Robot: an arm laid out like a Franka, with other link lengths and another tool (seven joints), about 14 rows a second.
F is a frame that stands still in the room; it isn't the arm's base.
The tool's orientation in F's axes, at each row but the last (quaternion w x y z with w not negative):
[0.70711 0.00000 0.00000 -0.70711]
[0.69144 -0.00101 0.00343 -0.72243]
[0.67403 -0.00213 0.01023 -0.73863]
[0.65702 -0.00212 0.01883 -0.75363]
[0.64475 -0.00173 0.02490 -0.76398]
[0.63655 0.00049 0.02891 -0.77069]
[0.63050 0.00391 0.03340 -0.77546]
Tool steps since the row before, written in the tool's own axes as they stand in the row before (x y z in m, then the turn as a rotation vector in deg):
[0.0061 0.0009 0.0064 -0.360 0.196 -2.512]
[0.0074 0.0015 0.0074 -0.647 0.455 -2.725]
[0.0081 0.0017 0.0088 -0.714 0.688 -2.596]
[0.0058 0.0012 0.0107 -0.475 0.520 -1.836]
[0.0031 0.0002 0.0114 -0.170 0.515 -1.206]
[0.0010 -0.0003 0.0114 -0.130 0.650 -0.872]
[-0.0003 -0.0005 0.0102 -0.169 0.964 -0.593]
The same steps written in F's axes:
[0.0009 -0.0061 0.0064 0.196 0.360 -2.512]
[0.0012 -0.0075 0.0074 0.466 0.636 -2.726]
[0.0011 -0.0083 0.0087 0.706 0.680 -2.600]
[0.0007 -0.0062 0.0105 0.529 0.447 -1.841]
[0.0001 -0.0035 0.0113 0.494 0.125 -1.220]
[-0.0001 -0.0014 0.0114 0.631 0.045 -0.894]
[-0.0001 -0.0002 0.0102 0.956 0.003 -0.629]

